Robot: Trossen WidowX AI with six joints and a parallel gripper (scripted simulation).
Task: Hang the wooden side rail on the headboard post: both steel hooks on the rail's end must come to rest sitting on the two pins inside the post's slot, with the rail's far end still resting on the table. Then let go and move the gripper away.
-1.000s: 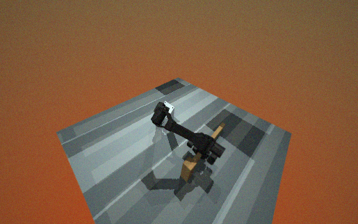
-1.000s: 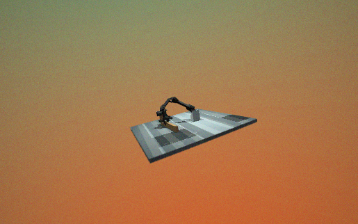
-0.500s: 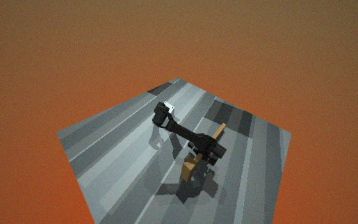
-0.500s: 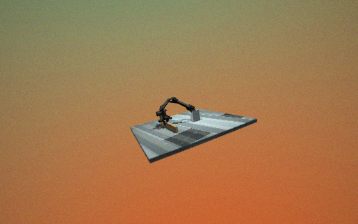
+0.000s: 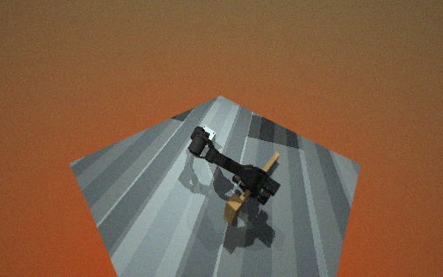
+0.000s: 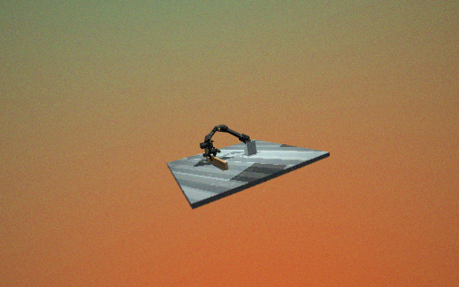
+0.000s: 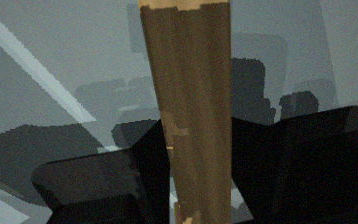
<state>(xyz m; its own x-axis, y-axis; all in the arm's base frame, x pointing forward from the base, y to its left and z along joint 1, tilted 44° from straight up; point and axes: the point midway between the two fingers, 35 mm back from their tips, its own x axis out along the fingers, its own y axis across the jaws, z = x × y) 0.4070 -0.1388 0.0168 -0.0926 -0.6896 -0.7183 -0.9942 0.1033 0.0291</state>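
Now: the headboard post 14 cm to the right of my gripper tip, 7 cm above it and 1 cm behind it.
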